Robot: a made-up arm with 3 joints. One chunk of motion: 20 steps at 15 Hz.
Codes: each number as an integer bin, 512 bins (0 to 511) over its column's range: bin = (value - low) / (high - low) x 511, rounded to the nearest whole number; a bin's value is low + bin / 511 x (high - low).
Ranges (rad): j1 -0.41..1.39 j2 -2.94..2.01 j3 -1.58..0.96
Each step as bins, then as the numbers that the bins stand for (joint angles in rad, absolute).
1 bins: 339 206 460
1 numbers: 0.7841 -0.9445 0.7065
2 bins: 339 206 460
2 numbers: 0.7841 -0.9445 0.7065
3 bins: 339 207 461
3 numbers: 0.7841 -0.9348 0.7115
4 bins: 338 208 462
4 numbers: 0.7806 -0.9251 0.7164
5 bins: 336 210 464
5 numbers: 0.7736 -0.9058 0.7264
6 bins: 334 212 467
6 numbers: 0.7665 -0.8864 0.7413
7 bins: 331 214 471
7 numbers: 0.7559 -0.8670 0.7612
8 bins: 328 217 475
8 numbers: 0.7454 -0.8379 0.7811
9 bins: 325 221 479
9 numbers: 0.7348 -0.7992 0.8009
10 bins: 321 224 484
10 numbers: 0.7207 -0.7701 0.8258
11 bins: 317 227 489
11 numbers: 0.7066 -0.7411 0.8506
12 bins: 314 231 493
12 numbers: 0.6961 -0.7023 0.8705
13 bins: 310 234 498
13 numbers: 0.6820 -0.6733 0.8954
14 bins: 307 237 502
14 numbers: 0.6714 -0.6442 0.9153
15 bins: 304 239 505
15 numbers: 0.6608 -0.6248 0.9302
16 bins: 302 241 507
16 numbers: 0.6538 -0.6055 0.9401
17 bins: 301 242 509
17 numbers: 0.6503 -0.5958 0.9501
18 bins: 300 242 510
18 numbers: 0.6468 -0.5958 0.9550
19 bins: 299 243 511
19 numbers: 0.6432 -0.5861 0.9600
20 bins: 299 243 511
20 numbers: 0.6432 -0.5861 0.9600
